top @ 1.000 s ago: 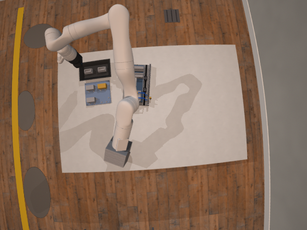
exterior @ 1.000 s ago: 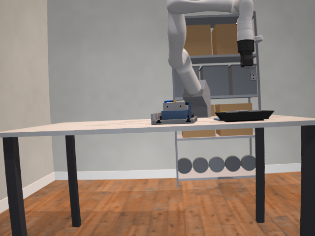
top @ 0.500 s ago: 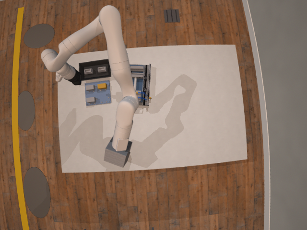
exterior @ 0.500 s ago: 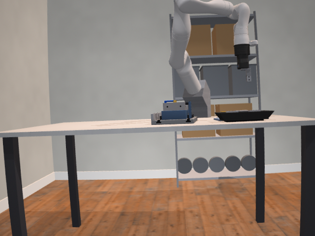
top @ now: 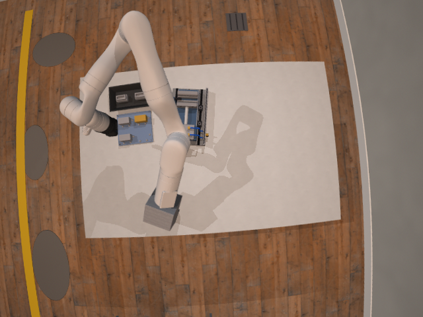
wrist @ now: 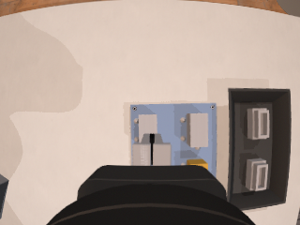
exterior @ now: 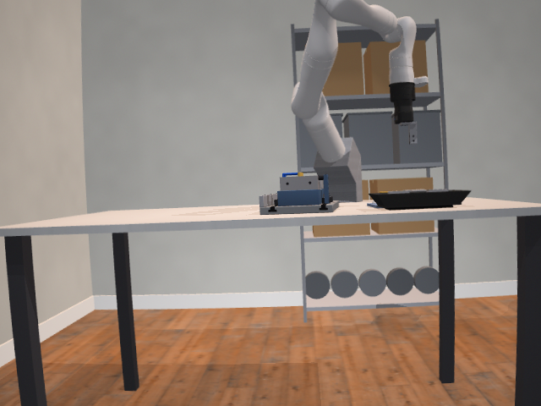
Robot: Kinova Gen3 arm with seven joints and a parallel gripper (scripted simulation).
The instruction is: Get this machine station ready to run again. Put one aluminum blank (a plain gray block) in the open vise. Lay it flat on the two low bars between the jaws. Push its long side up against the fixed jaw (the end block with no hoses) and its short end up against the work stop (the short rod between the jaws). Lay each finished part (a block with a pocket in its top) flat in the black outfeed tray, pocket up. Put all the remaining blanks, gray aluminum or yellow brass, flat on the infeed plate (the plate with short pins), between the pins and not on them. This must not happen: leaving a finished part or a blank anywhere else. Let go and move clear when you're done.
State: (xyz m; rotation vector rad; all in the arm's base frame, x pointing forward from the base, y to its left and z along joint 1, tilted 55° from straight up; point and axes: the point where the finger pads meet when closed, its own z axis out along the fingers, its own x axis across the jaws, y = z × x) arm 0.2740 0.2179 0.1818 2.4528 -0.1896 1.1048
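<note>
The gray aluminum blank lies 17 cm below my hand and 1 cm behind it. The rest, counted from my hand: yellow brass blank (17 cm below, 12 cm to the right, 4 cm ahead); then vise (34 cm to the right, 16 cm below, 7 cm behind); then blue infeed plate (20 cm below, 6 cm to the right, 2 cm ahead).
</note>
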